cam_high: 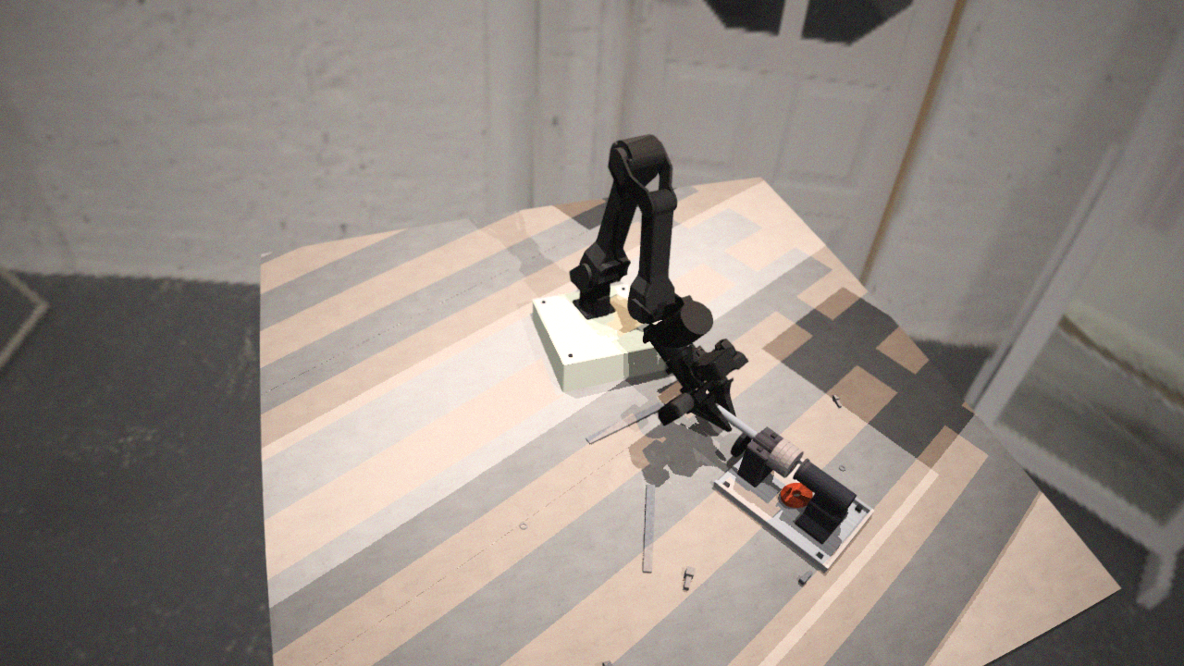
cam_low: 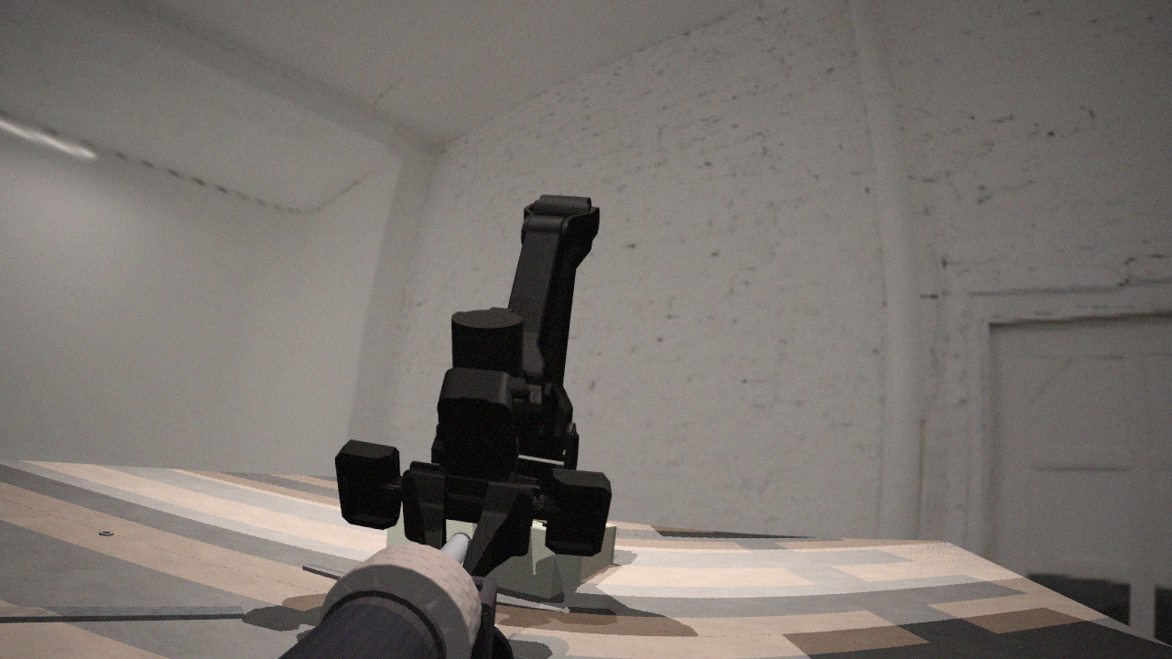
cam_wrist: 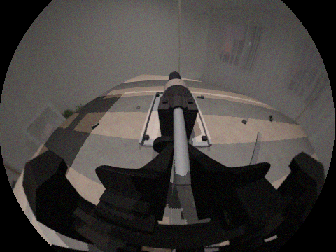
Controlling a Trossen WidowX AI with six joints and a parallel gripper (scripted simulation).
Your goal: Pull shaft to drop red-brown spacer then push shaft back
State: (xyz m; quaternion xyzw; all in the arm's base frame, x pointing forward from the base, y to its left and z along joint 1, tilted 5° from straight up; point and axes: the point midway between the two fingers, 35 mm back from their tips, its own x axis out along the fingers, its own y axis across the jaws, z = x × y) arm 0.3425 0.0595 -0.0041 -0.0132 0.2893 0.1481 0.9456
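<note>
Right now my gripper tip is 4 cm short of the pale shaft, 2 cm below it and 1 cm to the right of it. Also, from my gripper tip: red-brown spacer: 14 cm ahead, 4 cm to the left, 4 cm below.
</note>
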